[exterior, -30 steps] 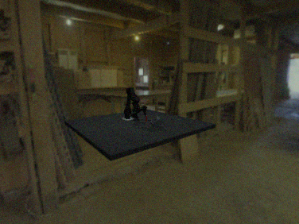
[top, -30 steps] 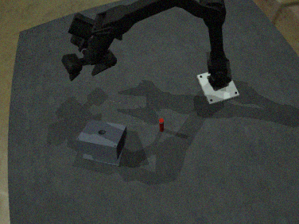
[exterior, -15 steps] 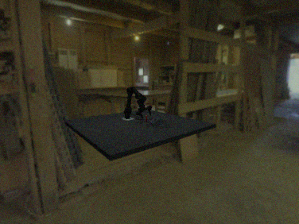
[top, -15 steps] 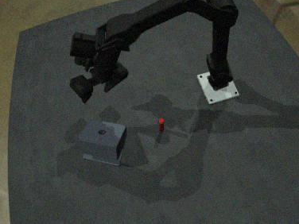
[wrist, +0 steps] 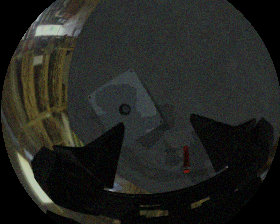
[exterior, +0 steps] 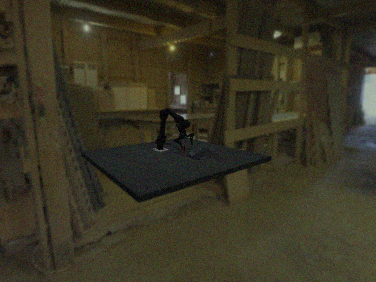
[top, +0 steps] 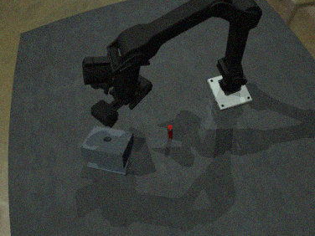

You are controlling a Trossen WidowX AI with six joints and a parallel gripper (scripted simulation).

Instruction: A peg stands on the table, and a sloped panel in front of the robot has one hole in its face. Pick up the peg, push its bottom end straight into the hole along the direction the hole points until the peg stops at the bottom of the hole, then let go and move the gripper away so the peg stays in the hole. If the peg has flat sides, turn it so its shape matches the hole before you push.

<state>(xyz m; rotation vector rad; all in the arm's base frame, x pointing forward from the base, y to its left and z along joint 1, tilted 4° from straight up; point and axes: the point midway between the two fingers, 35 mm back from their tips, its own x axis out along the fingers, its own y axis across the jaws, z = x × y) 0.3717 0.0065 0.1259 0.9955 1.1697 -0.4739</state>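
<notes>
Right now the red peg is 120 mm behind my gripper tip, 70 mm to the left of it and 40 mm below it. From my gripper tip the other things lie so: grey-blue sloped panel 70 mm ahead, 60 mm below, 50 mm to the left.
</notes>
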